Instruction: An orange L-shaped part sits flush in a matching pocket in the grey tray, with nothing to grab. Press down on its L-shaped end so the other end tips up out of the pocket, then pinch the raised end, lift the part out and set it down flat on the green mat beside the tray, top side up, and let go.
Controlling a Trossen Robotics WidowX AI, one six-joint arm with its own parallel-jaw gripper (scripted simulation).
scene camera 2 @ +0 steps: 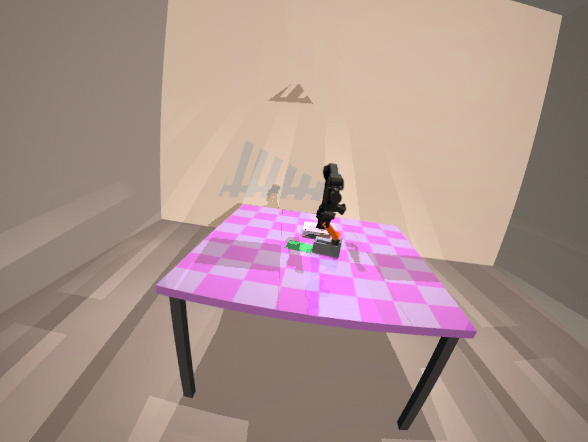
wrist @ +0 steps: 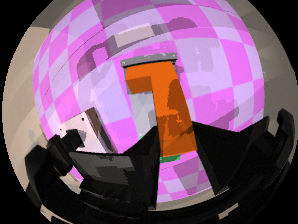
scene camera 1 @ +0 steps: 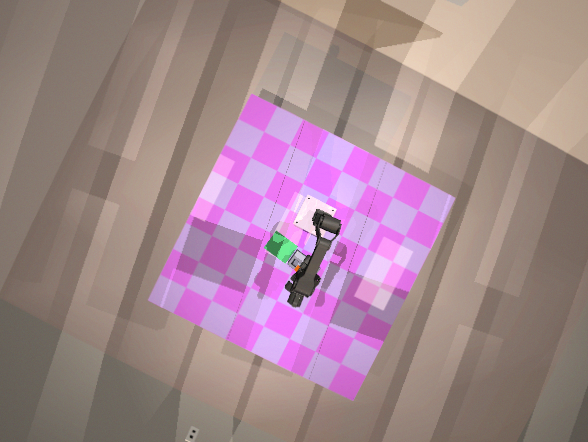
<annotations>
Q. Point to an orange L-shaped part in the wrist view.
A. At 176,135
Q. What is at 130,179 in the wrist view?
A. My gripper.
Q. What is my gripper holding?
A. An orange L-shaped part.
</annotations>
